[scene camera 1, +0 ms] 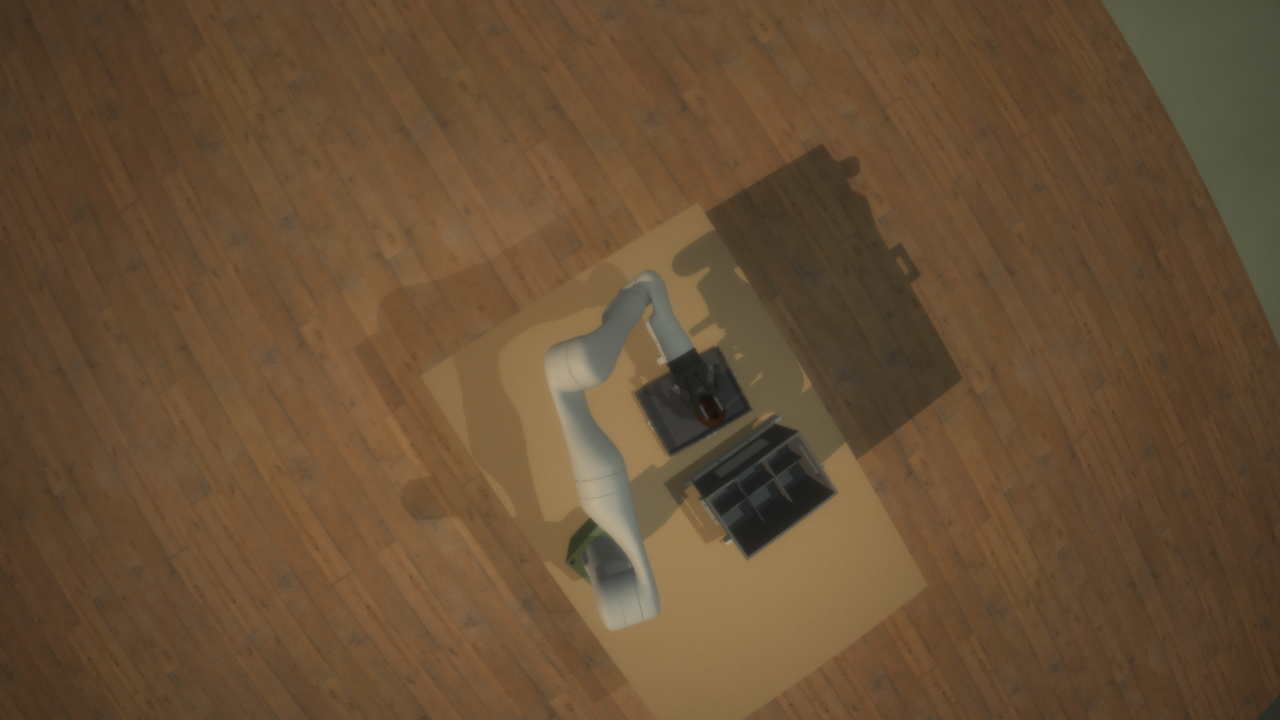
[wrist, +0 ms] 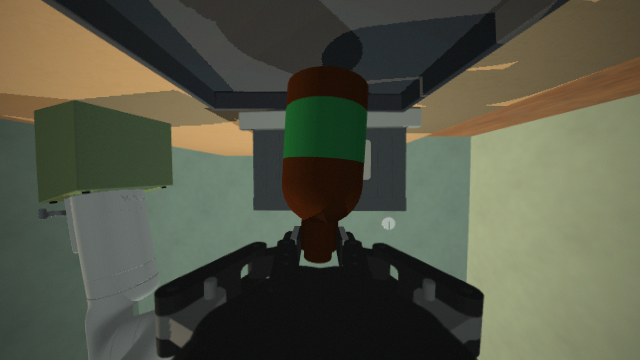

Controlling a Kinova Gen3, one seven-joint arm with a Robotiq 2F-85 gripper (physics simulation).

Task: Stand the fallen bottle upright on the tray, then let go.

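Pixels of known places: gripper, fingertip midpoint: [scene camera 1: 714, 414] [wrist: 318, 236]; arm's base, origin of the base link: [scene camera 1: 603, 556] [wrist: 110, 193].
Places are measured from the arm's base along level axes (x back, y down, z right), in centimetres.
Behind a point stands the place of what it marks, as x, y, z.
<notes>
A brown bottle [scene camera 1: 716, 417] {-37.4, -4.4, -18.9} [wrist: 325, 127] {-37.8, 6.8, -23.0} with a green label is upright or close to it, with its neck up and its base toward the tray. It is over the part of the dark tray [scene camera 1: 666, 431] {-26.9, 13.8, -17.7} [wrist: 250, 99] {-29.6, 12.9, -12.4} nearest the compartment box. My gripper [scene camera 1: 708, 404] {-37.6, -2.5, -19.3} [wrist: 318, 236] {-37.6, -2.5, -19.3} is shut on the bottle's neck, one finger on each side, coming in from the side. In the wrist view the picture is upside down, with the tray at the top. Whether the base touches the tray floor cannot be told.
A dark box with several compartments [scene camera 1: 792, 523] {-43.6, -2.9, 12.8} [wrist: 270, 172] {-30.4, 3.7, -3.2} stands close beside the tray, past the bottle. A green box [scene camera 1: 583, 548] {3.4, -0.3, -3.9} [wrist: 120, 150] {-5.2, 7.6, -3.2} is by the arm's base at the edge of the tan table [scene camera 1: 805, 608] {-40.9, 14.3, 46.7}.
</notes>
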